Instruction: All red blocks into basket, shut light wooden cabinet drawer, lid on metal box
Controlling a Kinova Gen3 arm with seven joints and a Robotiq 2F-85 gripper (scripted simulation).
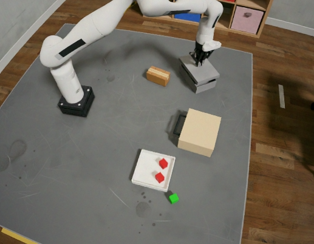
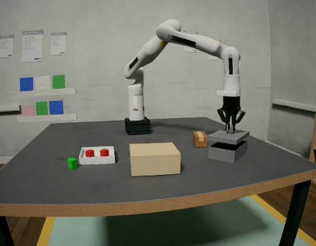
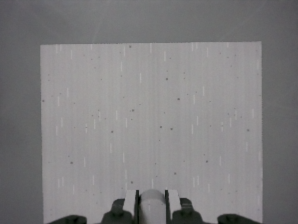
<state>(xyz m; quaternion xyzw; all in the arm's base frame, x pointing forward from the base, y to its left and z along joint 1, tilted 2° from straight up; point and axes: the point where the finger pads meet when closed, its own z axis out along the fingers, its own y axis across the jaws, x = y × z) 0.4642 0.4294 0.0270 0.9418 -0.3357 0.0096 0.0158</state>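
My gripper is now 3 cm above the lid. From my hand the other things lie so: blue block 20 cm behind, 10 cm to the right, 10 cm below; then cardboard box 18 cm behind, 10 cm to the right, 8 cm below; then metal box 9 cm below.
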